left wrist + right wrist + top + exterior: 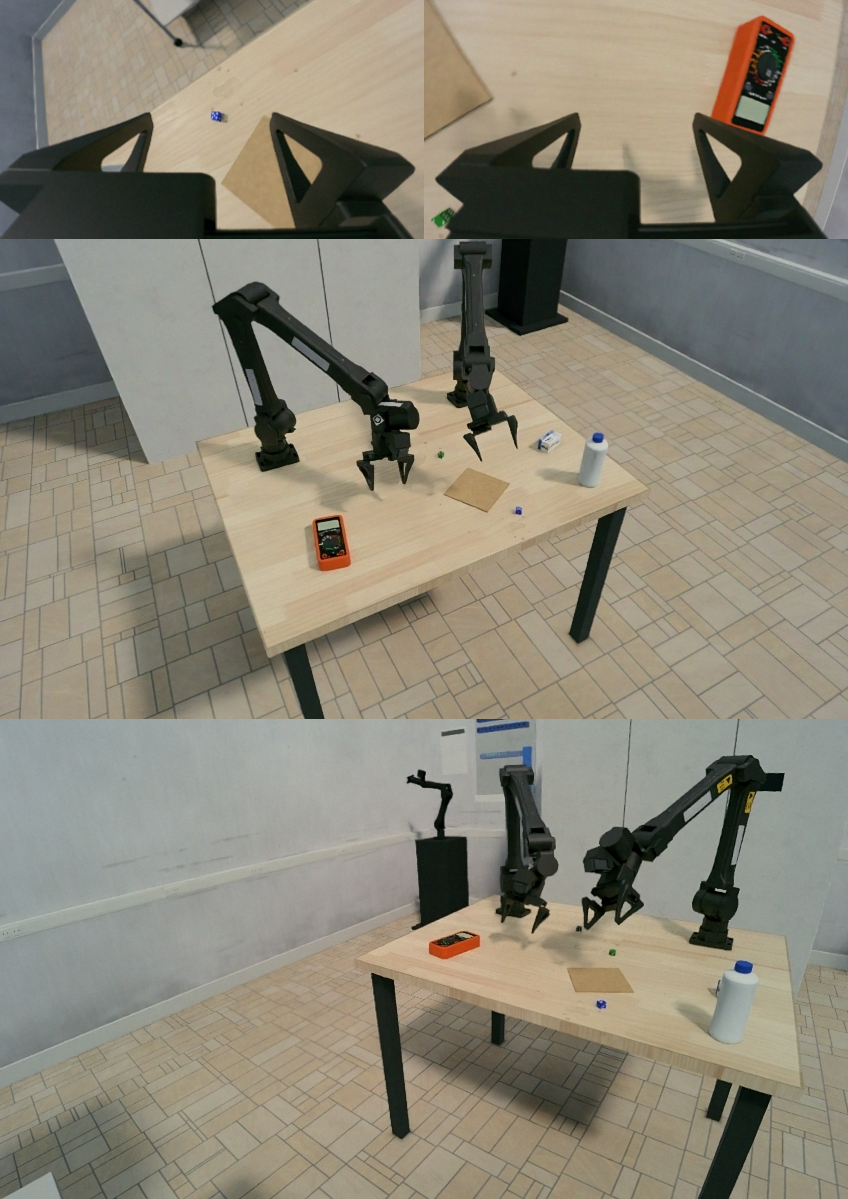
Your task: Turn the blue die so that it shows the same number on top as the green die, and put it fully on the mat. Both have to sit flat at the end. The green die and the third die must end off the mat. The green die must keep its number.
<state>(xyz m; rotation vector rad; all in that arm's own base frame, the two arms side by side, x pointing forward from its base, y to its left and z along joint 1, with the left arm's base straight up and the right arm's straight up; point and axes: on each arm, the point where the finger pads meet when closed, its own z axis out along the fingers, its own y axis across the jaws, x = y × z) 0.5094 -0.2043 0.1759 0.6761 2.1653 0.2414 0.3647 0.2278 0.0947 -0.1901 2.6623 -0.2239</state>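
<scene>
The blue die is 170 mm below my left hand, 70 mm ahead of it and 30 mm to the left of it. The rest, counted from my left hand: brown mat 170 mm below, 70 mm behind, 10 mm to the right; green die 260 mm behind, 170 mm below, 20 mm to the right; black die 410 mm behind, 170 mm to the right, 170 mm below.
</scene>
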